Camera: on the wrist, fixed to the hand. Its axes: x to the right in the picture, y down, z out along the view.
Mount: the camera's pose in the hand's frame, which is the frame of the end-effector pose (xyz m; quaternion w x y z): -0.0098 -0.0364 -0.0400 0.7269 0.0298 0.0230 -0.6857
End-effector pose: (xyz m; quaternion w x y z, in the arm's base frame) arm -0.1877 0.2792 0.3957 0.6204 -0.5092 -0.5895 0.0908
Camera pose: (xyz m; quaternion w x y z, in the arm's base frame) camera -0.1753 0.2343 0.4249 0.5420 0.0505 -0.7607 -0.3536
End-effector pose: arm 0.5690 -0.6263 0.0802 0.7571 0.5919 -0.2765 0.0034
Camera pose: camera 0.5894 -0.5981 0.0376 0.5414 0.6423 0.2224 -0.4948
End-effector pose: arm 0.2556 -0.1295 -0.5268 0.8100 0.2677 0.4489 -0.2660
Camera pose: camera 0.2033 -0.1268 -0.5435 0.3881 -0.0830 0.5206 -0.7560
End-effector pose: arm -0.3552 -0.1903 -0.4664 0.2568 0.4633 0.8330 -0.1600
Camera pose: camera -0.3932 -0.1958 -0.4270 0.0440 -0.2231 0.9243 -0.3065
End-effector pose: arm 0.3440 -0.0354 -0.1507 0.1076 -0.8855 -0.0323 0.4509
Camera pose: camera 0.3719 -0.0079 -0.1121 0.4145 -0.6287 -0.6147 0.2346
